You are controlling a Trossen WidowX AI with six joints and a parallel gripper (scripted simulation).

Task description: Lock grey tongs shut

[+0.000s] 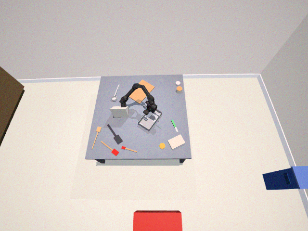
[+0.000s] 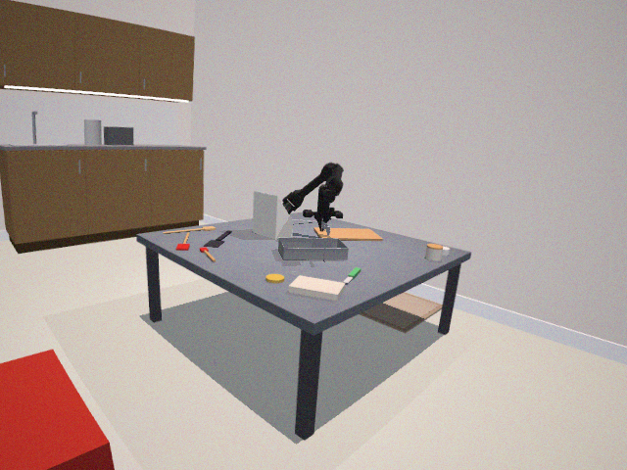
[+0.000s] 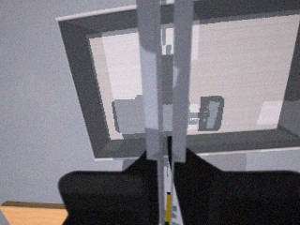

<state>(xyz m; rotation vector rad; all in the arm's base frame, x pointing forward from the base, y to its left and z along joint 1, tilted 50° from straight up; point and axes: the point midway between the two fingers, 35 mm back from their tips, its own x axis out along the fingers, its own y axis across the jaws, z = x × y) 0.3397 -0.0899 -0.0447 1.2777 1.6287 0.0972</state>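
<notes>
The wooden board is 110 mm behind my gripper tip, 410 mm to the left of it and 100 mm below it. The rest, counted from my gripper tip: orange disc (120 mm ahead, 440 mm to the right, 100 mm below); roasting tin (60 mm to the right, 80 mm below); beige slab (300 mm ahead, 410 mm to the right, 90 mm below).
</notes>
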